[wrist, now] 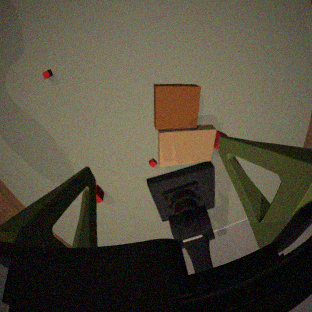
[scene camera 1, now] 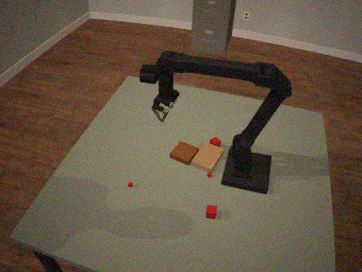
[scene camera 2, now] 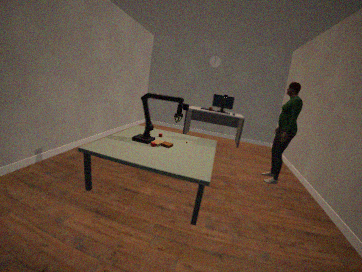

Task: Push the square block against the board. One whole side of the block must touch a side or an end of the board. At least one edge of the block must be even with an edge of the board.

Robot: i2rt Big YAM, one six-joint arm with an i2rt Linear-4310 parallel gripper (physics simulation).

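Seen in the pictures: gripper, between the fingertips: (wrist: pixel 155 158) (scene camera 1: pixel 166 114) (scene camera 2: pixel 177 122); arm's base, origin of its link: (wrist: pixel 181 194) (scene camera 1: pixel 242 168) (scene camera 2: pixel 146 137).
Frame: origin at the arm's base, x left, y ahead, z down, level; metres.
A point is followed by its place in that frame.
The square block (scene camera 1: pixel 184 152) @(z 0.005, x -0.045, y 0.284 m) (scene camera 2: pixel 167 144) @(z 0.005, x -0.091, y 0.295 m) (wrist: pixel 176 107) @(z 0.005, x -0.055, y 0.288 m) is brown and lies flat. The board (scene camera 1: pixel 208 156) @(z 0.006, x -0.045, y 0.166 m) (wrist: pixel 186 147) @(z 0.005, x -0.053, y 0.171 m) is light tan and flat, between the block and the arm's base. In the wrist view one whole side of the block runs along the board's long side, with no clear gap. The block's left edge there is nearly in line with the board's left end, seeming to stick out slightly beyond it; the board extends further right than the block. My gripper (scene camera 1: pixel 165 111) @(z -0.252, x 0.011, y 0.363 m) (scene camera 2: pixel 178 119) @(z -0.252, x 0.011, y 0.363 m) (wrist: pixel 155 158) @(z -0.252, x 0.011, y 0.363 m) is open and empty, high above the table, beyond the block from the base.
A red cube (scene camera 1: pixel 215 141) @(z -0.004, x -0.148, y 0.145 m) (wrist: pixel 219 140) is close to the board's far end. A tiny red cube (scene camera 1: pixel 209 174) @(z 0.020, x 0.055, y 0.146 m) (wrist: pixel 152 162) @(z 0.020, x 0.049, y 0.151 m) lies near its other end. Another red cube (scene camera 1: pixel 211 211) @(z -0.004, x 0.276, y 0.110 m) (wrist: pixel 99 194) @(z 0.007, x 0.244, y 0.111 m) and a small one (scene camera 1: pixel 130 184) @(z 0.021, x 0.195, y 0.481 m) (wrist: pixel 47 74) @(z 0.020, x 0.187, y 0.481 m) lie farther off. The black base (scene camera 1: pixel 247 177) @(z -0.007, x 0.060, y -0.027 m) stands beside the board.
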